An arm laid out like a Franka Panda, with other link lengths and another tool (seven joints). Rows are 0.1 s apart.
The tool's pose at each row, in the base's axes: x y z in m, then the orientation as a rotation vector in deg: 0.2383, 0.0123, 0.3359, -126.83, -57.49, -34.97; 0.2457, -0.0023, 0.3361, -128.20, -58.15, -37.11; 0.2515, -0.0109, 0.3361, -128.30, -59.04, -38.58; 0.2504, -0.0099, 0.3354, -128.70, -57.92, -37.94; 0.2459, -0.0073, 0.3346, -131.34, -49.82, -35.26; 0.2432, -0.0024, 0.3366, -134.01, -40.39, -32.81; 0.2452, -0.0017, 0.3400, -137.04, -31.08, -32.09; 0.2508, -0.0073, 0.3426, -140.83, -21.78, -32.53; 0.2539, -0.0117, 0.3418, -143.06, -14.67, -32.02
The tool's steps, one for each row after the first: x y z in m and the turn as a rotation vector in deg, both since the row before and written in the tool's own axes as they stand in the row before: -0.0026, 0.0132, -0.0093, -2.17, 0.34, -0.90; -0.0009, 0.0091, -0.0048, -0.85, 0.45, -1.02; -0.0006, -0.0012, 0.0010, 0.07, -0.15, 1.01; -0.0019, -0.0047, 0.0014, -0.43, -0.01, 6.76; 0.0015, -0.0056, 0.0013, -0.91, 0.37, 7.61; 0.0036, -0.0007, -0.0015, -2.37, 1.13, 6.96; 0.0046, 0.0057, -0.0040, -3.91, 1.51, 6.45; 0.0017, 0.0051, -0.0011, -2.44, 0.70, 5.04
